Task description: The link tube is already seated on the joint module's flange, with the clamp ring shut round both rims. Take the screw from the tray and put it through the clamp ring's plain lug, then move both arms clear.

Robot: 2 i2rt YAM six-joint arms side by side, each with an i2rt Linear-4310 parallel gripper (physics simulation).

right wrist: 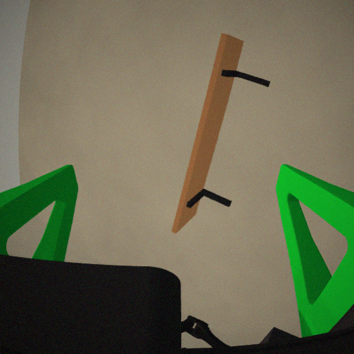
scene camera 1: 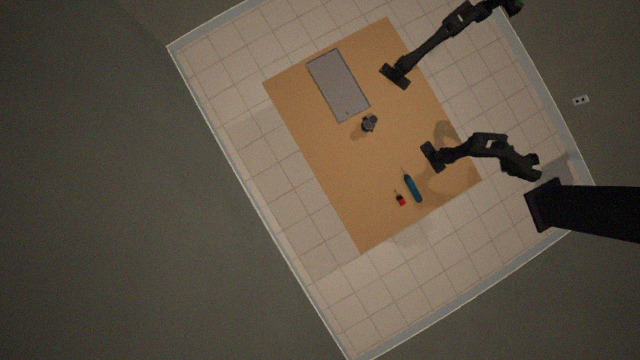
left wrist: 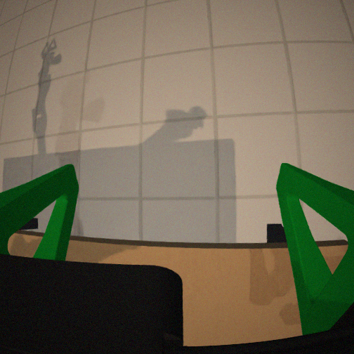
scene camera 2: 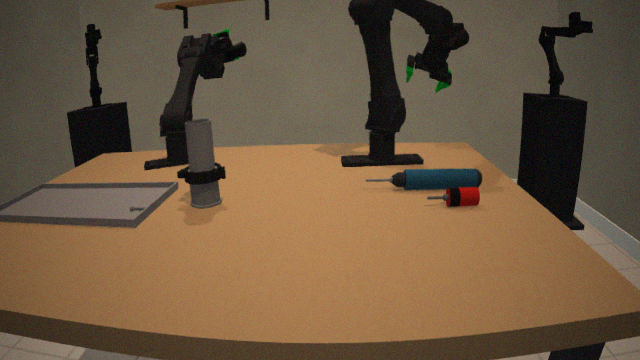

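Where they show: left gripper, fingertip midpoint: (scene camera 2: 421, 86); right gripper, fingertip midpoint: (scene camera 2: 231, 38); left arm's base, origin of the base link: (scene camera 1: 432, 157) (scene camera 2: 382, 162); right arm's base, origin of the base link: (scene camera 1: 394, 76) (scene camera 2: 179, 162).
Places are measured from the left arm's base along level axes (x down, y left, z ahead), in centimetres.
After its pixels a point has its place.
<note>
The grey link tube (scene camera 2: 200, 145) {x -11.9, y -37.1, z 27.2 cm} stands upright on the joint module (scene camera 2: 205, 195) {x -2.4, y -37.1, z 27.5 cm}. The black clamp ring (scene camera 2: 204, 175) {x -6.5, y -36.7, z 28.2 cm} is round the joint between them, with lugs at its sides; which lug is plain I cannot tell. The stack also shows in scene camera 1, next to the tray (scene camera 1: 338, 85) {x -0.4, y -68.3, z 24.1 cm} (scene camera 2: 70, 185) {x -1.1, y -78.0, z 13.0 cm}. The small grey screw (scene camera 2: 136, 208) {x -0.9, y -51.3, z 29.6 cm} (scene camera 1: 347, 113) {x -0.9, y -50.9, z 29.5 cm} lies in the tray near its end by the module. My left gripper (scene camera 2: 425, 84) {x -16.7, y 17.2, z -26.7 cm} (left wrist: 177, 174) is open and empty, high over the far part of the table. My right gripper (right wrist: 176, 175) is open and empty, raised high and facing the wall.
A blue screwdriver-like tool (scene camera 1: 413, 188) {x -3.9, y 7.8, z 22.4 cm} (scene camera 2: 440, 179) {x -2.6, y 7.9, z 23.9 cm} and a shorter red and black one (scene camera 1: 401, 200) {x -3.3, y 9.8, z 32.2 cm} (scene camera 2: 464, 196) {x -2.3, y 9.6, z 33.5 cm} lie on the wooden table (scene camera 1: 350, 200) {x 0.0, y -6.7, z 57.0 cm} (scene camera 2: 320, 280) {x 0.0, y -16.4, z 54.6 cm}. A wall shelf (right wrist: 207, 135) shows in the right wrist view. Two more dark arms stand on black pedestals (scene camera 2: 552, 150) (scene camera 2: 100, 132) behind the table.
</note>
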